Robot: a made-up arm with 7 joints.
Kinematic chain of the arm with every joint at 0, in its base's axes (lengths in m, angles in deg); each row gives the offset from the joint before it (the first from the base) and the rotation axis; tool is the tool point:
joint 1: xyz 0 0 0.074 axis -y
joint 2: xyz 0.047 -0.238 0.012 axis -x
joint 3: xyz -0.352 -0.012 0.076 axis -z
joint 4: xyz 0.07 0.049 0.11 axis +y
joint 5: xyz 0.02 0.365 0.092 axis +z
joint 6: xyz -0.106 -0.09 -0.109 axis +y
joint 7: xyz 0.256 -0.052 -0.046 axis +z
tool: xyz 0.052 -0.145 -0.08
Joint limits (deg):
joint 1: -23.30..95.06
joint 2: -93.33..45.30
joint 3: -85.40..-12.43
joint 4: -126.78..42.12
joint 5: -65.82..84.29
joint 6: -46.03..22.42
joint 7: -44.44..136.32
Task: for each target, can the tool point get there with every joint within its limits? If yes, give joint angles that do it. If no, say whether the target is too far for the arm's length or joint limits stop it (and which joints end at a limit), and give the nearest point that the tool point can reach.
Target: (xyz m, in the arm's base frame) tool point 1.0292 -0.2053 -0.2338
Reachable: no: joint limits stop it (at a limit: joint 1, joint 2, joint 4, joint 6) | nearest point 0.5630 -0.0002 -0.2521 | short by 0.510 m
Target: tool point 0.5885 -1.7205 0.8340
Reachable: no: too far | nearest point 0.0706 -0.8144 0.6452 | short by 1.061 m
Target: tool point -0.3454 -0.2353 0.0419
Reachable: yes | joints 19.00 -74.07 -27.66 7.86 -37.92 7.00 -10.84
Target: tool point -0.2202 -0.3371 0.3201
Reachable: yes | joints 2.42 -43.70 -19.07 -20.91 -22.69 -35.82 -17.20
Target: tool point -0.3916 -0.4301 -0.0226
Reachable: yes | joints 39.63 -44.48 -77.91 -100.45 -32.26 -35.75 13.16
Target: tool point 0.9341 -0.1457 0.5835
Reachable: no: joint limits stop it (at a limit: joint 1, joint 3, joint 6) | nearest point 0.3094 -0.1711 0.6050 | short by 0.626 m
